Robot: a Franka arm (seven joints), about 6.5 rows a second.
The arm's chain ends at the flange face. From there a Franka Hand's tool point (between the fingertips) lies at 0.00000 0.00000 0.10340 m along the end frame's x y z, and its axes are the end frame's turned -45 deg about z.
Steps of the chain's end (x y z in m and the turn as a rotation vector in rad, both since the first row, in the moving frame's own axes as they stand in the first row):
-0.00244 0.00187 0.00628 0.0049 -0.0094 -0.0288
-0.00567 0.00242 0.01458 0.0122 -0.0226 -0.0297
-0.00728 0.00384 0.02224 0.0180 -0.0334 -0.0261
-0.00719 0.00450 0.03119 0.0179 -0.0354 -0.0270
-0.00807 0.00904 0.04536 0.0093 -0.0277 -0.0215
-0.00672 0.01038 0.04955 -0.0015 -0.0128 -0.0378
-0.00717 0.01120 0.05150 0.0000 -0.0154 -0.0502
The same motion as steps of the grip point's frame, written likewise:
-0.00339 -0.00144 0.00627 0.0101 -0.0032 -0.0288
-0.00652 -0.00483 0.01455 0.0246 -0.0074 -0.0297
-0.00904 -0.00617 0.02217 0.0363 -0.0109 -0.0261
-0.00960 -0.00578 0.03111 0.0377 -0.0124 -0.0270
-0.01347 -0.00200 0.04532 0.0262 -0.0130 -0.0215
-0.01315 0.00178 0.04954 0.0080 -0.0101 -0.0378
-0.01414 0.00175 0.05149 0.0109 -0.0109 -0.0502

